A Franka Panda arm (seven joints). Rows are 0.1 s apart.
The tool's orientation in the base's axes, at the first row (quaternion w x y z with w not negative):
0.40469, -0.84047, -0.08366, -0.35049
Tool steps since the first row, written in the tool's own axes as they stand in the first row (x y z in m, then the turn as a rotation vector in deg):
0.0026, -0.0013, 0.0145, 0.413, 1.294, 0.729
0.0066, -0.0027, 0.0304, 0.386, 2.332, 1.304
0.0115, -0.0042, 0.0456, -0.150, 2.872, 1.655
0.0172, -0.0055, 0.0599, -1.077, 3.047, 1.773
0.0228, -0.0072, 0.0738, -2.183, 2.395, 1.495
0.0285, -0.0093, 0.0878, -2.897, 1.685, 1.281
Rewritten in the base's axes. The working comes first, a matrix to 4 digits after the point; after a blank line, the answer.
The tool's axes in the first row as the columns of a matrix, in the base's axes (used below as rounded here):
0.7403, 0.4243, 0.5214
-0.1431, -0.6585, 0.7389
0.6569, -0.6216, -0.4268

0.0089, 0.0112, -0.0037, 1.235, -0.373, -0.844
0.0196, 0.0233, -0.0070, 1.955, -0.627, -1.753
0.0305, 0.0348, -0.0093, 1.970, -0.647, -2.590
0.0416, 0.0454, -0.0108, 1.420, -0.542, -3.358
0.0523, 0.0560, -0.0120, 0.180, -0.160, -3.561
0.0629, 0.0669, -0.0130, -0.762, 0.252, -3.497

